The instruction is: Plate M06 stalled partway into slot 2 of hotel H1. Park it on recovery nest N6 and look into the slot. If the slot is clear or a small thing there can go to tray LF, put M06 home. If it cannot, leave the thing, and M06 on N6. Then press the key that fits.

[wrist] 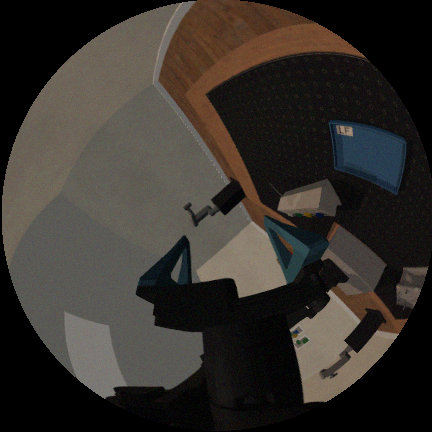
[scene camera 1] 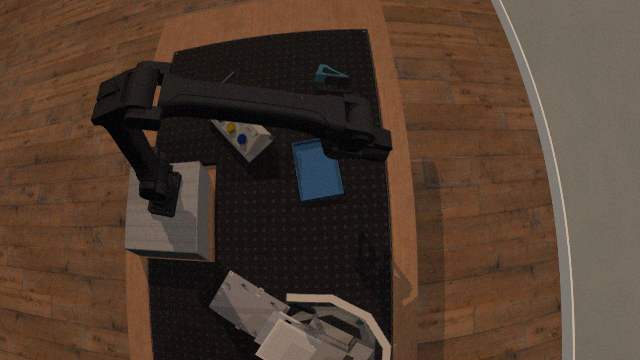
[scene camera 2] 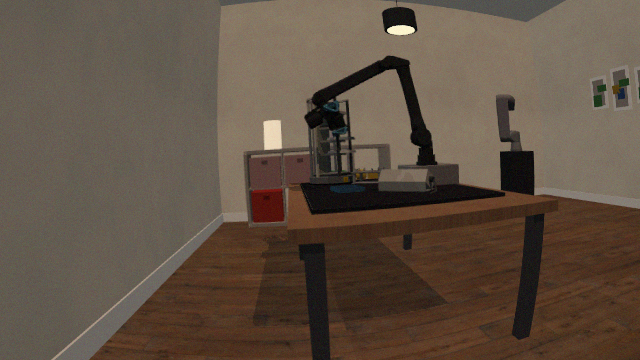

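Where they show: gripper, fingertip midpoint: (wrist: 224, 229) (scene camera 1: 317, 82) (scene camera 2: 341, 122); arm's base at its link origin: (wrist: 334, 269) (scene camera 1: 165, 194) (scene camera 2: 426, 164).
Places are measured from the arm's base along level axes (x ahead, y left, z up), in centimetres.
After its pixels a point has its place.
Observation:
My gripper (scene camera 1: 340, 76) (scene camera 2: 336, 119) @[x 39.1, y 23.1, z 18.9 cm] (wrist: 224, 229) @[x 39.1, y 23.1, z 18.9 cm] is open, with nothing between its teal fingers, high above the far end of the mat. The blue tray LF (scene camera 1: 317, 175) @[x 38.5, y 12.1, z -8.5 cm] (scene camera 2: 347, 189) @[x 38.1, y 21.6, z -7.5 cm] (wrist: 370, 156) @[x 37.7, y 13.0, z -8.5 cm] looks empty where its floor shows; the arm covers one corner in scene camera 1. The key box (scene camera 1: 259, 142) @[x 23.3, y 17.7, z -3.7 cm] (scene camera 2: 404, 180) @[x 15.9, y 28.3, z -4.6 cm] (wrist: 310, 198) @[x 22.1, y 21.9, z -2.6 cm] shows yellow and blue keys beside the arm's shadowed link. The tall hotel (scene camera 2: 330, 180) @[x 46.7, y -21.4, z -6.4 cm] stands behind the tray in scene camera 2. A pale flat piece (scene camera 1: 287, 342) @[x 41.7, y -30.7, z 29.9 cm] shows at its place in scene camera 1. M06, slot 2 and N6 cannot be told apart.
A grey board with small pegs (scene camera 1: 247, 302) @[x 26.4, y -23.7, z -2.8 cm] lies beside the hotel, below the arm's grey pedestal (scene camera 1: 165, 235) @[x 2.3, y -11.1, z 0.0 cm] (scene camera 2: 445, 174) @[x -7.6, y 7.6, z -4.4 cm] (wrist: 357, 250) @[x 10.4, y -0.4, z -6.5 cm]. A cream curved bar (scene camera 1: 334, 299) @[x 48.5, y -22.4, z 37.8 cm] rims the hotel. The black perforated mat (scene camera 1: 300, 240) @[x 36.4, y -4.8, z -8.7 cm] covers the wooden table (scene camera 1: 405, 225) @[x 62.0, y 1.6, z -10.1 cm].

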